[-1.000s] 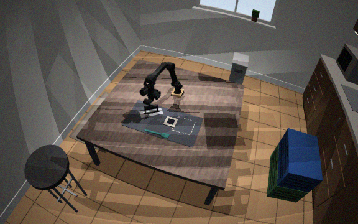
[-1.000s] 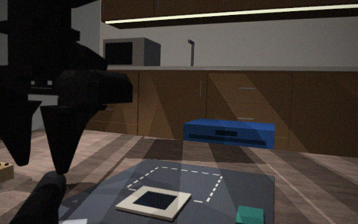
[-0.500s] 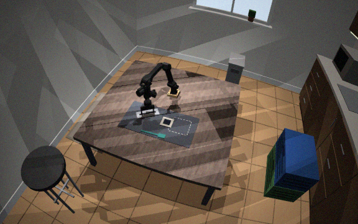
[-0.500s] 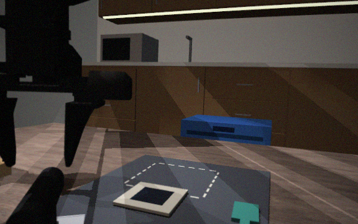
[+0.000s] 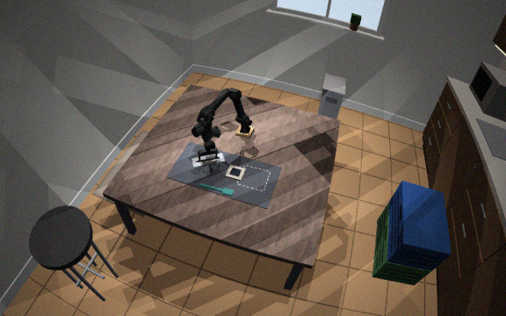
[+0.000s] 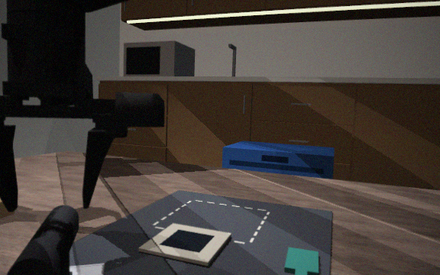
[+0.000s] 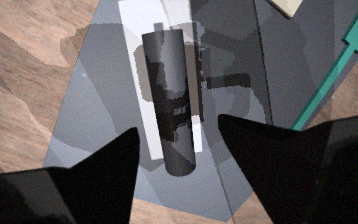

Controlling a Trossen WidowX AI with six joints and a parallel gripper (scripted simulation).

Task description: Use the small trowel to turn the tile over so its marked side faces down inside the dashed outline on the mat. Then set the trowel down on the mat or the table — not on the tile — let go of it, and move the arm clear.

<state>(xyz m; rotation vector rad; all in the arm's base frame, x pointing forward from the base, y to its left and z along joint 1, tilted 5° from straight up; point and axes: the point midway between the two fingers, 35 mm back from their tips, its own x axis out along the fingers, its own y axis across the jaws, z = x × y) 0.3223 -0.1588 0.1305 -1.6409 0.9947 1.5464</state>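
My gripper tip is 1 cm past the trowel, 2 cm to the right of it and 7 cm above it. From my gripper tip the other things lie so: tile: 6 cm ahead, 19 cm to the left, 10 cm below; grey mat: 7 cm ahead, 13 cm to the left, 12 cm below; teal tool: 21 cm ahead, 13 cm to the left, 10 cm below.
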